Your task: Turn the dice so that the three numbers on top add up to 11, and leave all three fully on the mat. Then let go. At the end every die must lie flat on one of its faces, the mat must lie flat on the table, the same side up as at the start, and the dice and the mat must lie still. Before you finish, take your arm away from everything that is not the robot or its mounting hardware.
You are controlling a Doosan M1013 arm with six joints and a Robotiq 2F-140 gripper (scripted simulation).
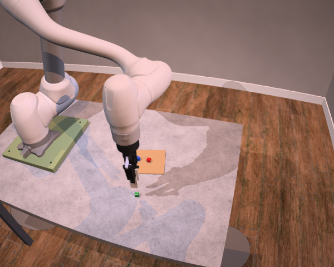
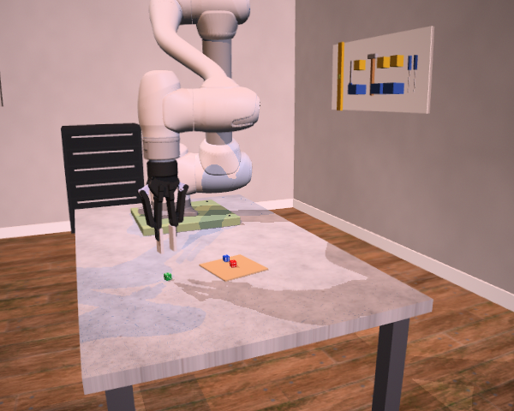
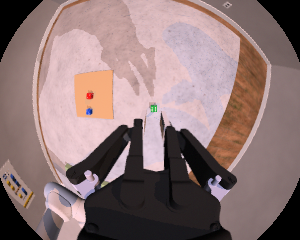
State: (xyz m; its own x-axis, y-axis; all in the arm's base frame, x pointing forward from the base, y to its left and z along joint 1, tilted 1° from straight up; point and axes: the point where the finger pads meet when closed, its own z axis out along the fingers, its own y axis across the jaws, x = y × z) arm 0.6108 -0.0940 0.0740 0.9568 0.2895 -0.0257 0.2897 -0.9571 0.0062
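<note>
The green die is 100 mm below my hand. Also, from my hand: red die 30 mm behind, 180 mm to the left, 100 mm below; then orange mat 30 mm behind, 180 mm to the left, 110 mm below; then blue die 70 mm behind, 180 mm to the left, 100 mm below.
</note>
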